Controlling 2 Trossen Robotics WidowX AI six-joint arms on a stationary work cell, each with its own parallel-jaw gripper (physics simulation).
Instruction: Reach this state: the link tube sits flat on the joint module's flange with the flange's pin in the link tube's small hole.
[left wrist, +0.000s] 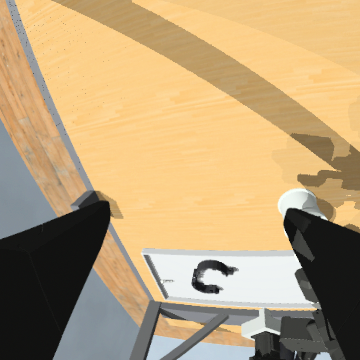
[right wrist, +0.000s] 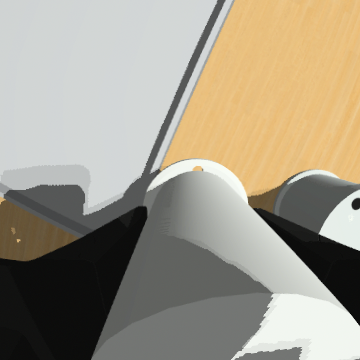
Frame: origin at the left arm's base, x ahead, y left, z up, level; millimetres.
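Seen in the pictures: left gripper, between the fingertips: (left wrist: 199, 213); right gripper, between the fingertips: (right wrist: 198, 215); right arm's base, origin of its link: (left wrist: 265, 336).
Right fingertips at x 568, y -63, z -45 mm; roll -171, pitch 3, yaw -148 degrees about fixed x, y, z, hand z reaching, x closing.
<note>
A point is followed by its place in that frame.
The link tube (right wrist: 200, 240) is white and fills the lower middle of the right wrist view. Its far rim has a small hole with wood showing through it. My right gripper (right wrist: 198, 215) {x 568, y -63, z -45 mm} is shut on the tube. The joint module (right wrist: 307, 200) {x 513, y -101, z -68 mm} (left wrist: 296, 201) {x 459, y -114, z -71 mm} is a white cylinder, partly behind the right finger in the right wrist view, where part of its pale end face with a dark hole shows. It stands apart from the tube. In the left wrist view a finger hides much of it. The flange's pin cannot be made out. My left gripper (left wrist: 199, 213) {x 336, y -237, z 114 mm} is open and empty.
A white tray (left wrist: 265, 280) {x 717, y -107, z -98 mm} (right wrist: 100, 75) {x 673, y -95, z -97 mm} lies on the wooden table (left wrist: 175, 150) {x 400, y -305, z -102 mm} (right wrist: 280, 75) {x 565, y -166, z -102 mm}. A black C-shaped clamp (left wrist: 198, 275) {x 691, y -264, z -75 mm} and a small thin part (left wrist: 168, 281) {x 773, y -346, z -91 mm} lie in it. Grey frame bars (left wrist: 146, 330) {x 927, y -405, z -5 mm} and dark arm parts (left wrist: 300, 335) {x 562, y -109, z 80 mm} are beyond.
</note>
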